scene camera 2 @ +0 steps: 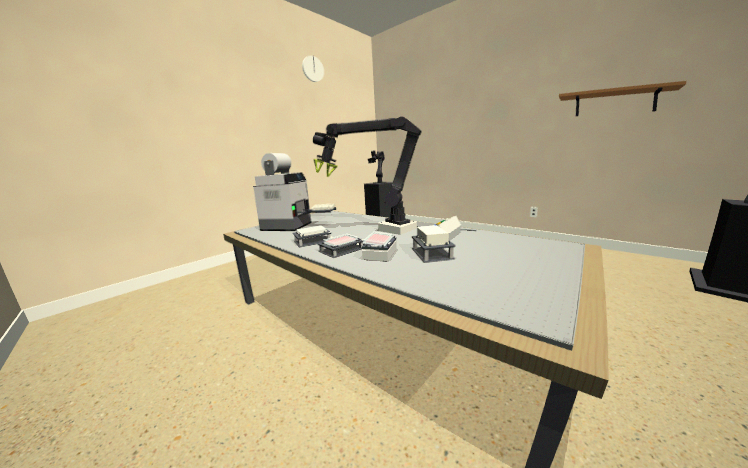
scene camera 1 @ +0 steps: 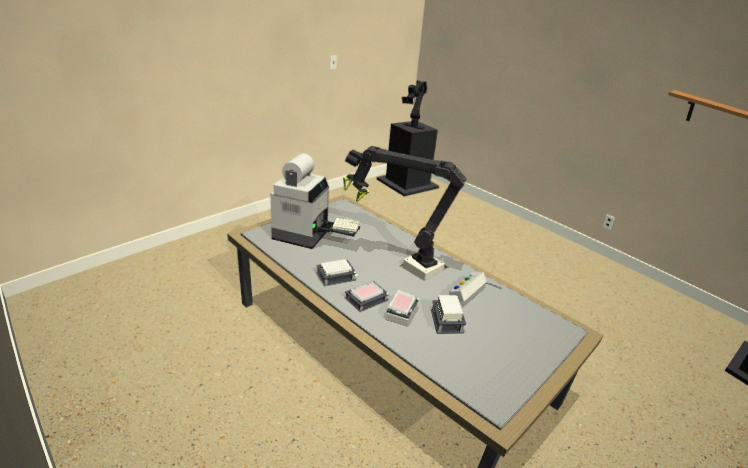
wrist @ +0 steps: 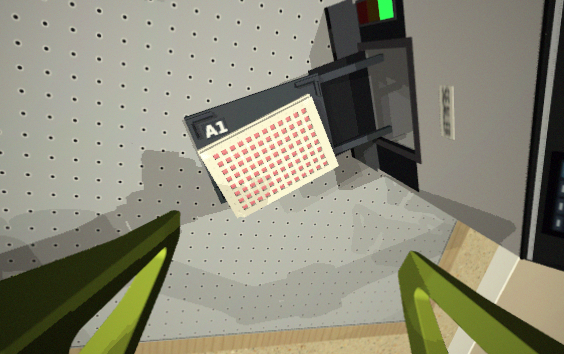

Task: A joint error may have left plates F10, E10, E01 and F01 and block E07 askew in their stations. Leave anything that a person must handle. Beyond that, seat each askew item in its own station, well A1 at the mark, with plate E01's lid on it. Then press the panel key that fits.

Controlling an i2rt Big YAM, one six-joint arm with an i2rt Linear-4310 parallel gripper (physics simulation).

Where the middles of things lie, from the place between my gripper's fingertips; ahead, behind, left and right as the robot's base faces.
Labels:
The dark station tray (wrist: pixel 205 127) is 210 mm below my hand, 70 mm to the right of it and 30 mm ahead of it.

